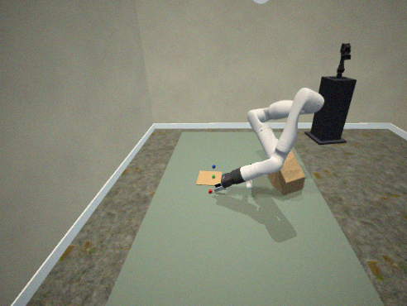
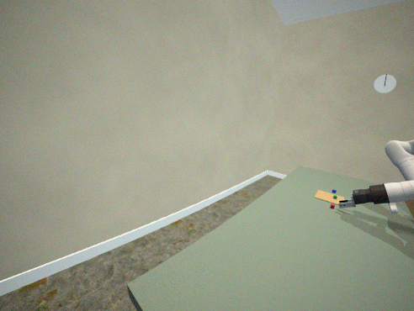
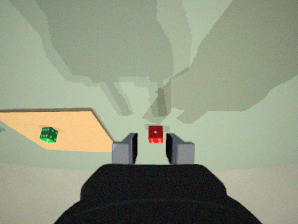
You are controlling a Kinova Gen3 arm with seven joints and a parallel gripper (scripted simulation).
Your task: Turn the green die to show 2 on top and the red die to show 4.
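My gripper is now 4 cm short of the red die, 3 cm above it and 1 cm to the left of it. The rest, counted from my hand: tan mat 14 cm to the right, 3 cm below, 3 cm ahead; then blue die 25 cm to the right, 3 cm below, 1 cm behind; then green die 14 cm to the right, 2 cm below.
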